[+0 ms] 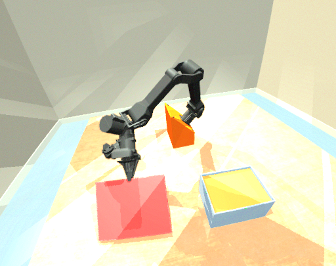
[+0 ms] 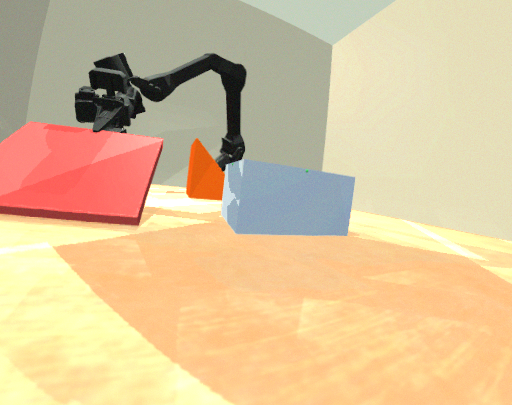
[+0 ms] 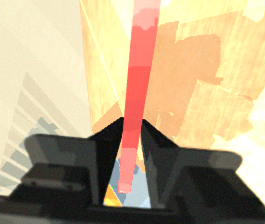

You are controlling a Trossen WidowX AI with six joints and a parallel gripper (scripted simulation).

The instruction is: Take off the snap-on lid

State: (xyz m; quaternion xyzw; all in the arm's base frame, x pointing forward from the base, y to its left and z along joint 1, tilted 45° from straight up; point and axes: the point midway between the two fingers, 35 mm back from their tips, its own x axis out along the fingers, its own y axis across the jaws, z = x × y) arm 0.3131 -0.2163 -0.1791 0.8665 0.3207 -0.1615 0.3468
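Now: gripper tip 70 mm short of the red lid and 50 mm above it. From my gripper tip the other things lie so: light blue storage box 340 mm to the left, 90 mm ahead, 70 mm below.
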